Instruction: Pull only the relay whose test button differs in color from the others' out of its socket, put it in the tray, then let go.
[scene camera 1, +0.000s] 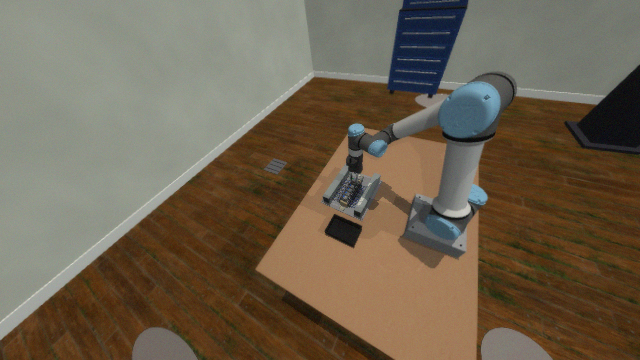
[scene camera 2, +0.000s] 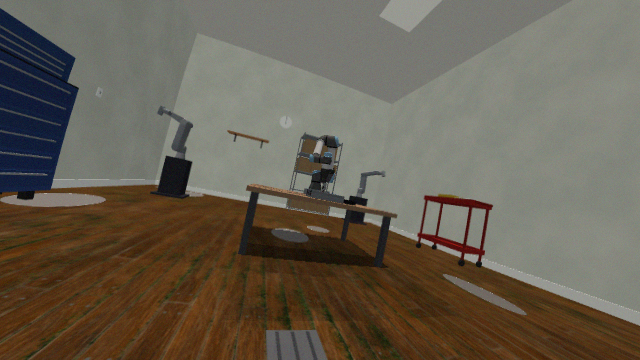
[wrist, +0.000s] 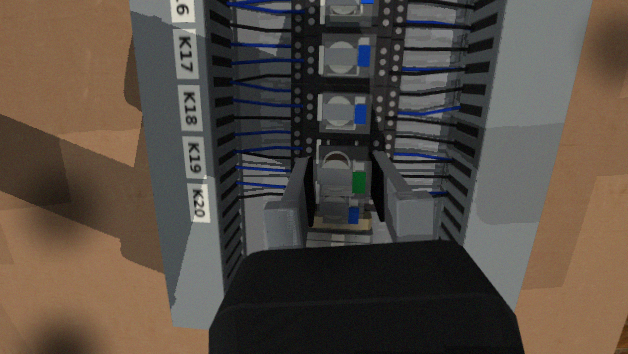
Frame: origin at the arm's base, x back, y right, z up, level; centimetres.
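Where they show: gripper, fingertip midpoint: (scene camera 1: 354, 180) (scene camera 2: 323, 189) (wrist: 341, 175); arm's base at its link origin: (scene camera 2: 315, 189).
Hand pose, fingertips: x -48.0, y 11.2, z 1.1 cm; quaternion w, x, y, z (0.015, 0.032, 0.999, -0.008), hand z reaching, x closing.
Each offset is from my fingertips to the top centre of the thing. "*": to the spot under its first point. Level surfaces: height alone.
In the wrist view my gripper (wrist: 341, 175) (scene camera 1: 355, 176) is shut on the relay with the green test button @(dy -0.1, dx +0.0, dz +1.5 cm) (wrist: 359, 183), with one finger on either side of its clear body. This relay stands higher than its neighbours and partly covers the view of the relay behind it @(dy +2.9, dx +0.5, dz -1.5 cm) (wrist: 334, 211); its underside is hidden. The other relays in view, such as those by K18 @(dy -2.9, dx -0.6, dz -1.5 cm) (wrist: 340, 111) and K17 @(dy -5.8, dx -1.1, dz -1.5 cm) (wrist: 341, 56), have blue buttons and sit in their sockets. The black tray @(* dy -34.2, dx +2.0, dz -6.6 cm) (scene camera 1: 340, 239) lies on the table beside the end of the relay panel, away from the gripper.
Raised grey wire ducts @(dy -0.1, dx -10.1, dz -2.1 cm) (scene camera 1: 336, 185) (wrist: 530, 100) flank the relay row on both sides, with blue and black wires running to the sockets. The arm's base (scene camera 1: 435, 232) stands on the wooden table @(dz -8.4 cm) (scene camera 1: 400, 290) to the right. A red cart (scene camera 2: 457, 201) stands away from the table.
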